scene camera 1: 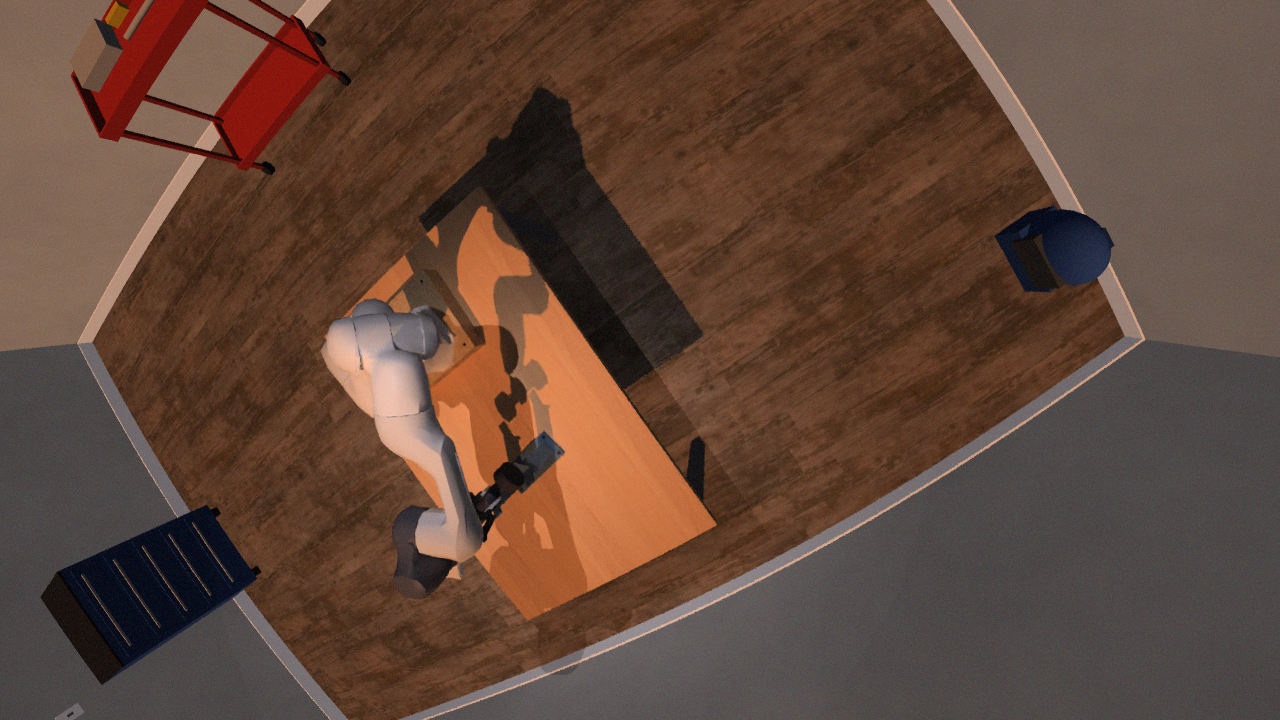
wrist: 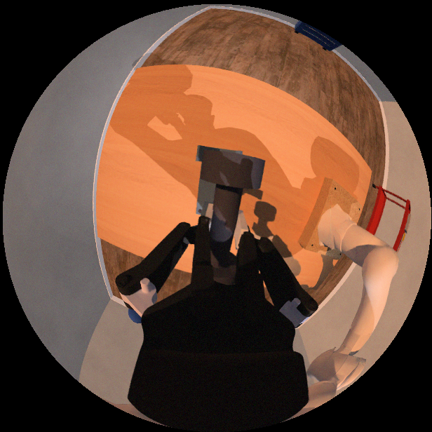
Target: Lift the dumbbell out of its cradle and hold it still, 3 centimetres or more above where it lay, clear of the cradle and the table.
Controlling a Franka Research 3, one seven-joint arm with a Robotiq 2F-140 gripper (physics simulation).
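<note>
The dumbbell [scene camera 1: 508, 477] [wrist: 232, 170] is dark, with a thick round head and a straight handle. My gripper [scene camera 1: 494, 495] [wrist: 223, 214] is shut on its handle, with a finger on each side. The head nearer my fingers is largely hidden by the gripper. The cradle [scene camera 1: 544, 450] [wrist: 205, 192] is a grey-blue plate on the table, partly hidden behind the dumbbell in both views. The dumbbell appears raised above the cradle, with a gap between them, and overlaps one end of it as seen from above. The exact height is hard to tell.
The orange wooden table [scene camera 1: 617, 465] [wrist: 150, 200] lies below. The arm's base plate [scene camera 1: 460, 344] [wrist: 320, 210] is at its other end. A red cart [scene camera 1: 161, 67], a blue drawer cabinet [scene camera 1: 156, 582] and a blue bin [scene camera 1: 1074, 248] stand on the floor away from the table.
</note>
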